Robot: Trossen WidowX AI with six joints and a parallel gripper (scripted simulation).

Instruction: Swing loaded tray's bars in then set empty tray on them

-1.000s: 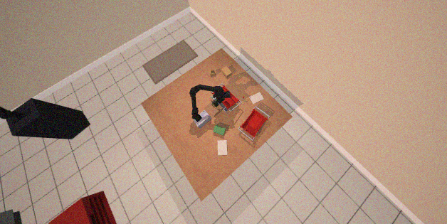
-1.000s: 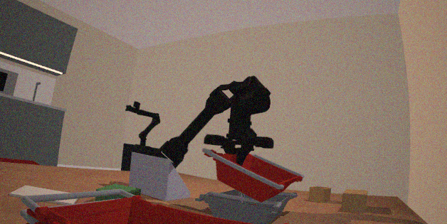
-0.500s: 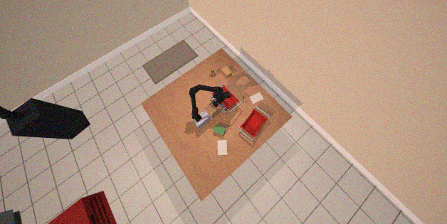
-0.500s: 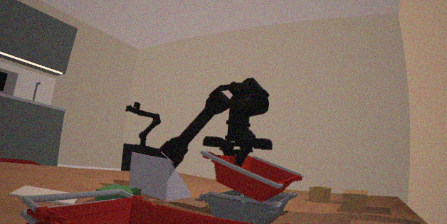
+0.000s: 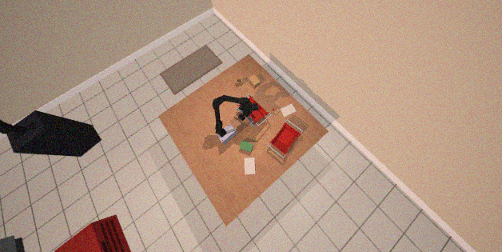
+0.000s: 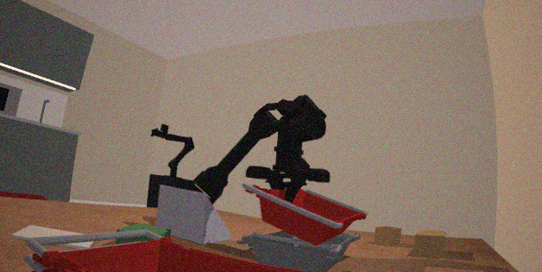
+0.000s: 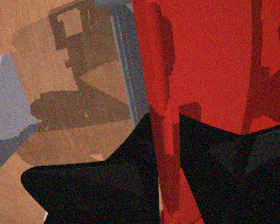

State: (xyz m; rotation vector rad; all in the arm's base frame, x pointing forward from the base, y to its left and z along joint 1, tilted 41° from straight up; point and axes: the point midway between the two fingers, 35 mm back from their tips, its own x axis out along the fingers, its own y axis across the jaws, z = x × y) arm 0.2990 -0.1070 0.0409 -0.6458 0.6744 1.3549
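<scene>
Now: gripper tip 8 cm short of the red tray, 1 cm to the left of it and 1 cm below it. Round my gripper tip: green block: 23 cm behind, 19 cm to the right, 9 cm below.
</scene>
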